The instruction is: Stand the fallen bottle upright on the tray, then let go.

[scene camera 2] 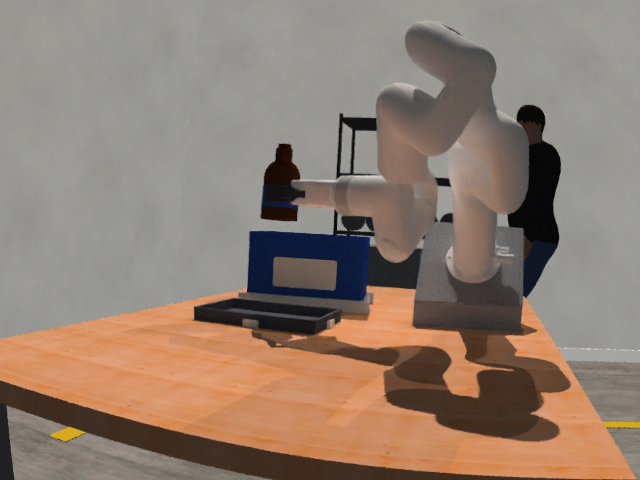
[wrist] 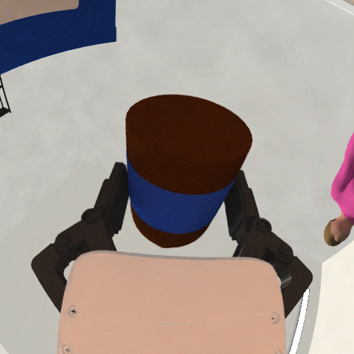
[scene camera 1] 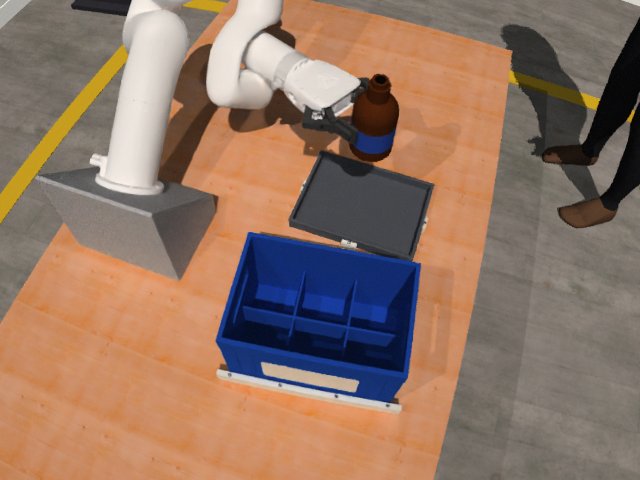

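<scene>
Brown bottle visible in the wrist view, scene camera 2 and scene camera 1 [375, 113]. Same spot on the bottle: [wrist: 183, 153] and [scene camera 2: 293, 219].
</scene>
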